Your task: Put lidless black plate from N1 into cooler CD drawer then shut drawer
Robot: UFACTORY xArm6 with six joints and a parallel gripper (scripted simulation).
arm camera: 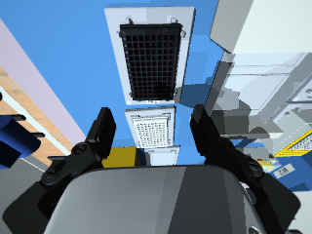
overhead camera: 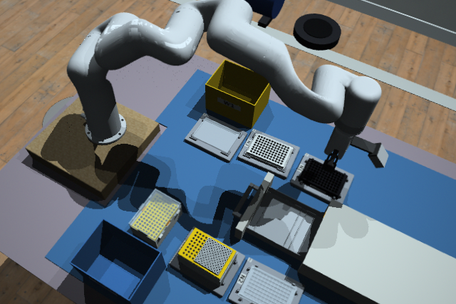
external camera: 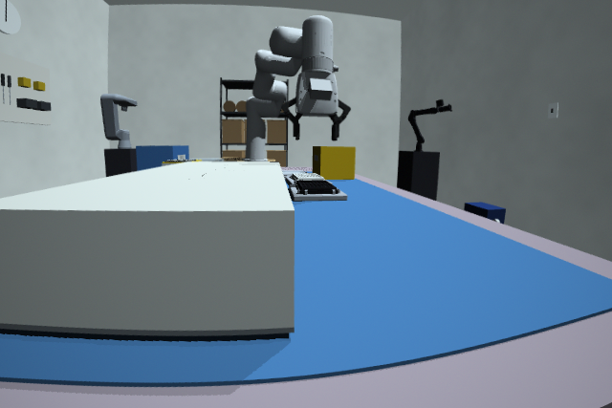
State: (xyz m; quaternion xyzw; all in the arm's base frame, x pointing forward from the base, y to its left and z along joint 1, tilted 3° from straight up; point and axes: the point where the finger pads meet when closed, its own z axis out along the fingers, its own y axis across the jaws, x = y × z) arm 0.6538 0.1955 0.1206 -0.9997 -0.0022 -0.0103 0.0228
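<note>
Right now my hand is 12 cm above the black plate. The rest, counted from my hand: cooler drawer: 19 cm to the right, 12 cm below, 3 cm behind; yellow bin: 36 cm behind, 13 cm to the left, 11 cm below; grey nest: 14 cm below.
</note>
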